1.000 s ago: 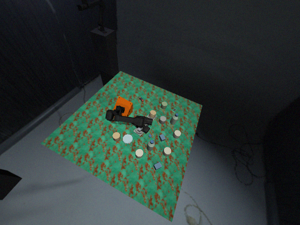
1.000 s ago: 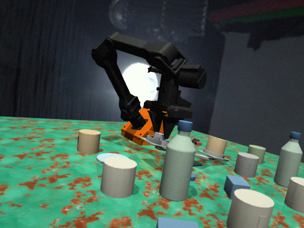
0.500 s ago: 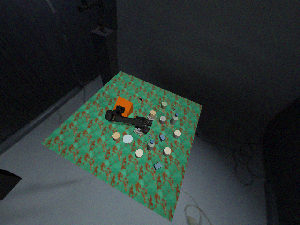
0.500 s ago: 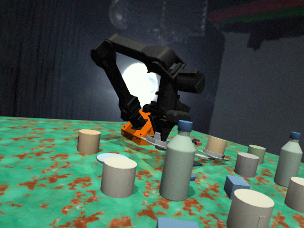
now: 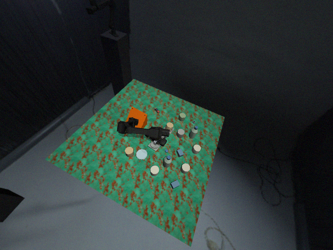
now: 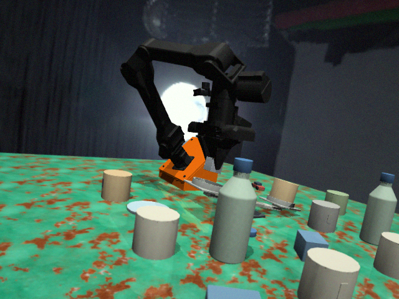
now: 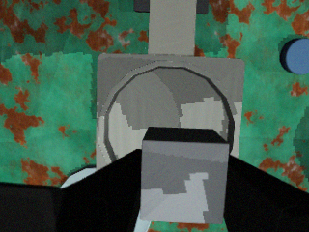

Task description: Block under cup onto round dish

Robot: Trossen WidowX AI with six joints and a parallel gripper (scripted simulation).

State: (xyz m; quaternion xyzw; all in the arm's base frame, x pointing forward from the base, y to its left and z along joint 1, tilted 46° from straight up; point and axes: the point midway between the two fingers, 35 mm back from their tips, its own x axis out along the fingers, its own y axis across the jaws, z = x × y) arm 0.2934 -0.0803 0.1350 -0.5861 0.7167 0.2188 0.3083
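Now: the round pale dish 8 cm behind my gripper tip, 10 cm to the right of it and 12 cm below it. Also, from my gripper tip: small blue disc (11 cm ahead, 2 cm to the left, 11 cm below); tiny red toy car (17 cm behind, 45 cm to the left, 11 cm below); small grey block (1 cm above).
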